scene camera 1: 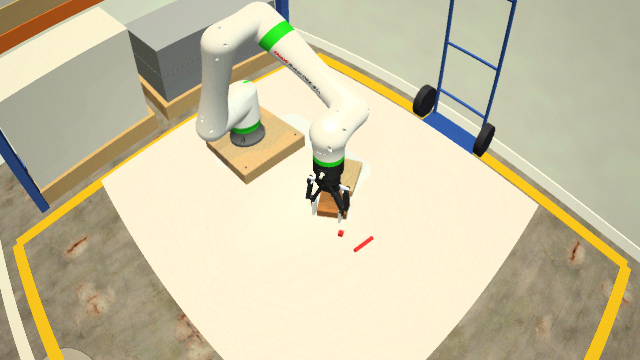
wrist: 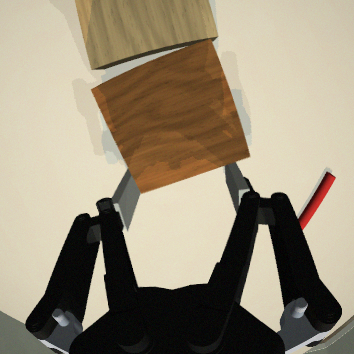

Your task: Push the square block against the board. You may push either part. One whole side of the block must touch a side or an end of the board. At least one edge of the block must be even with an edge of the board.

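Frame: origin at the arm's base, x back, y right, z up, level; millimetres.
Where they show: gripper, fingertip midpoint: (scene camera 1: pixel 327 216) (wrist: pixel 180 173); arm's base at its link origin: (scene camera 1: pixel 247 134).
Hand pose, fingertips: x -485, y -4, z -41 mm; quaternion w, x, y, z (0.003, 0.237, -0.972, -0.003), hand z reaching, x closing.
Each offset is from my fingertips to the top centre of the thing. Level surfaces: height alone.
The square block {dx +25, dy -51, dz +21 mm} (scene camera 1: pixel 327 203) (wrist: pixel 172 115), reddish brown, lies flat and turned slightly against the light wooden board {dx +98, dy -162, dz +21 mm} (scene camera 1: pixel 354 174) (wrist: pixel 150 27). In the wrist view the block's upper right corner is at or very near the right end of the board's near edge. A thin wedge-shaped gap widens toward the left, so the facing sides are not parallel. My gripper (scene camera 1: pixel 327 214) (wrist: pixel 180 173) is partly open with nothing held. Its fingertips are low at the block's near side, one near each end of that side; the block partly hides them. Whether they touch it I cannot tell.
A small red cube {dx -82, dy +11, dz +6 mm} (scene camera 1: pixel 340 233) and a red bar {dx -163, dy -17, dz +4 mm} (scene camera 1: pixel 363 244) (wrist: pixel 317 201) lie on the pale mat {dz -11 mm} (scene camera 1: pixel 280 280) on the near side of the block. The robot's wooden base plate (scene camera 1: pixel 275 162) is at the left. A blue hand truck (scene camera 1: pixel 452 134) stands by the wall.
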